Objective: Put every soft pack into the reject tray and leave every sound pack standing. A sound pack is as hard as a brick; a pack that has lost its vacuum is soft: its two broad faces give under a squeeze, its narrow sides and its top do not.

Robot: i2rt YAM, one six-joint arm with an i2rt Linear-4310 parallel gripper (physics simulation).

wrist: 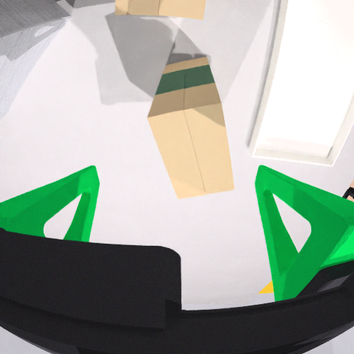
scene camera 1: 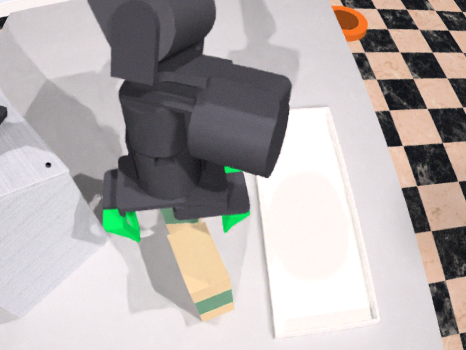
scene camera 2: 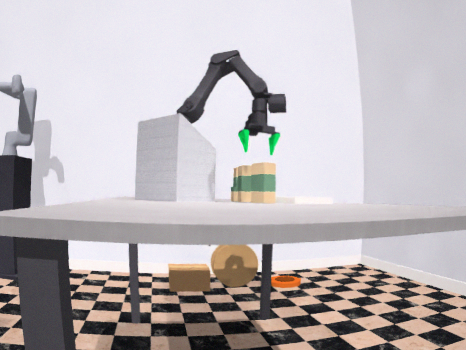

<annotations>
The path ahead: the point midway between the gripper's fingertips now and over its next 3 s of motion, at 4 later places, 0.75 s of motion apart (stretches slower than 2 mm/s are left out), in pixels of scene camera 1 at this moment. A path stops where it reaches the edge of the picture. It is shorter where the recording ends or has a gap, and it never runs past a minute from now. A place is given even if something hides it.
My gripper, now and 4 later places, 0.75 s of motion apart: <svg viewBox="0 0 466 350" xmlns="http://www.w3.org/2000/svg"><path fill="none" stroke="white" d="M181 232L190 250L191 262L189 263L193 227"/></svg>
</annotations>
